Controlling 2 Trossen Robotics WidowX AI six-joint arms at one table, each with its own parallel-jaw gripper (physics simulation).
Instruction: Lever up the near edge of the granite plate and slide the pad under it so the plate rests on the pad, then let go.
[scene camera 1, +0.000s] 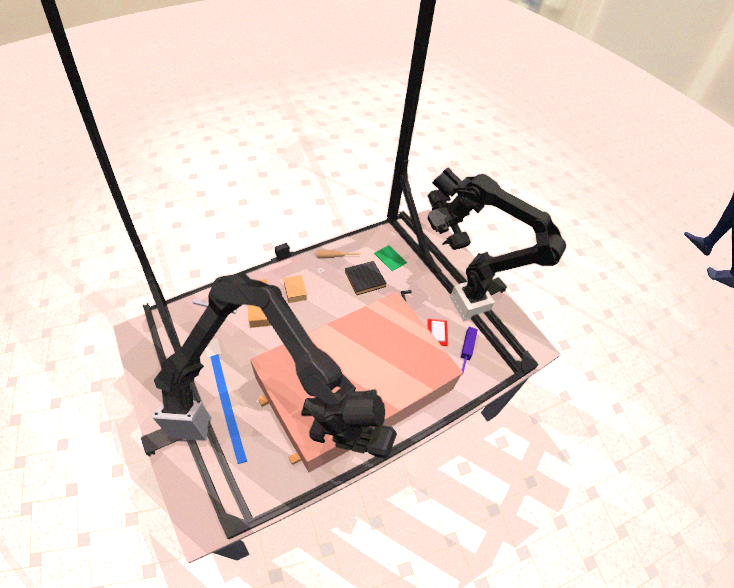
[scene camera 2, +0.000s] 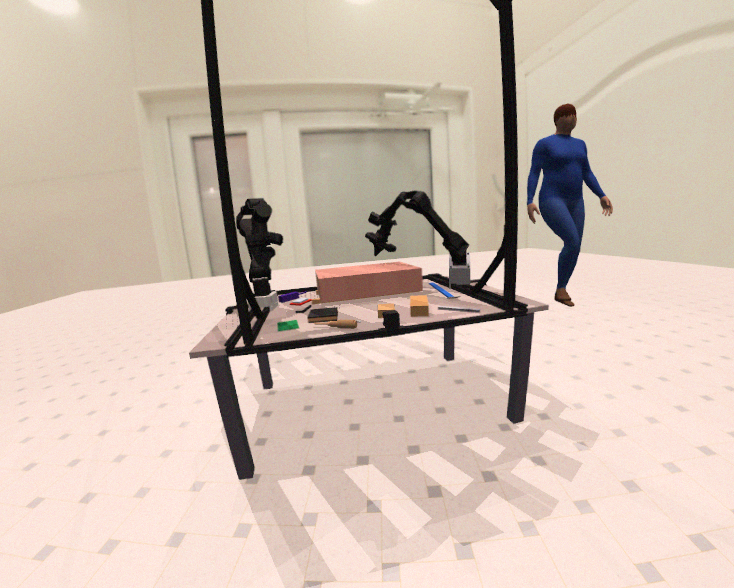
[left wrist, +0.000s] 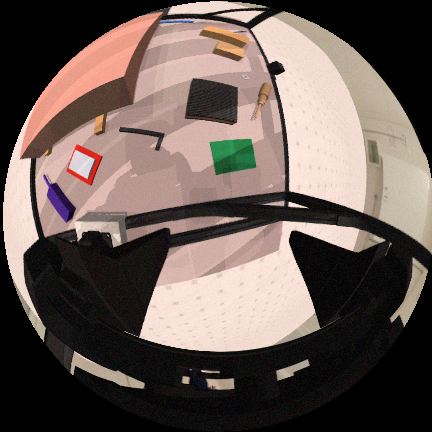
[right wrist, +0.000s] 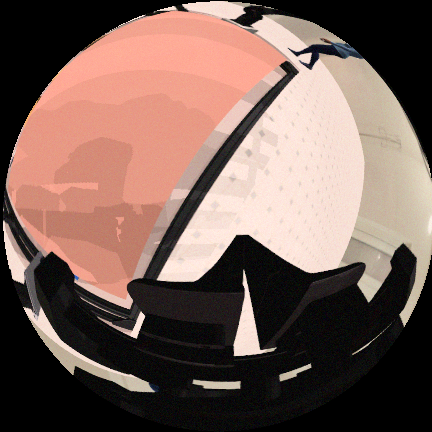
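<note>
The granite plate, a large salmon block, lies over small wooden strips that stick out at its sides. A black ribbed pad with a tan underside lies flat on the table, apart from the plate. My left gripper is open and empty, raised beyond the pad at the table's right side in scene camera 1. My right gripper is shut and empty, above the plate; in scene camera 1 its fingertips are hidden.
A green sheet, hex key, wood-handled tool and wooden blocks lie around the pad. A red-framed card, purple tool and blue bar flank the plate. Black posts stand at the table edge.
</note>
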